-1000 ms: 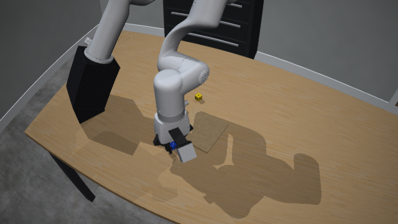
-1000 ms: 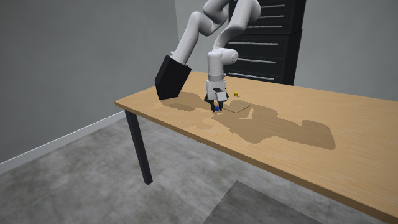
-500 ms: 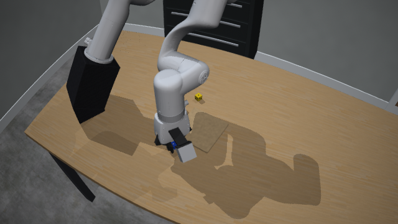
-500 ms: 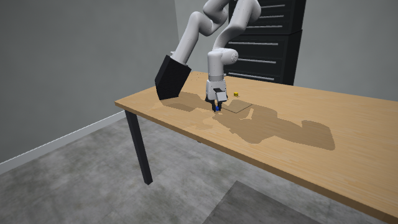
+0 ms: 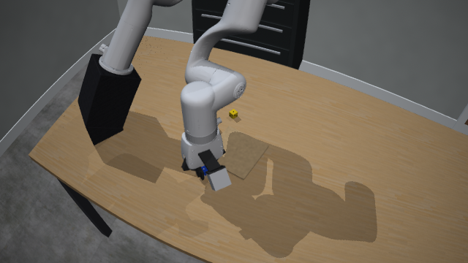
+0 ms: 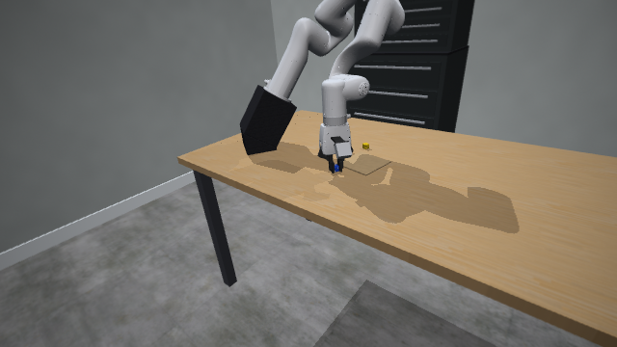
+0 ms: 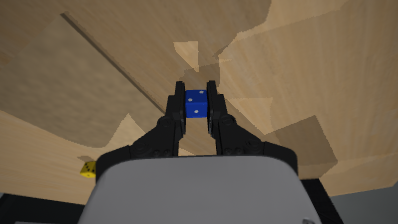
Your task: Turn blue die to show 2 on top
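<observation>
Now: hand 40 mm short of the mat, 110 mm to the right of it and 20 mm above it. Round my hand: blue die: 10 mm behind, 10 mm below; then white die: 50 mm behind, 160 mm to the left, 10 mm below; then yellow die: 30 mm behind, 230 mm to the left, 10 mm below.
</observation>
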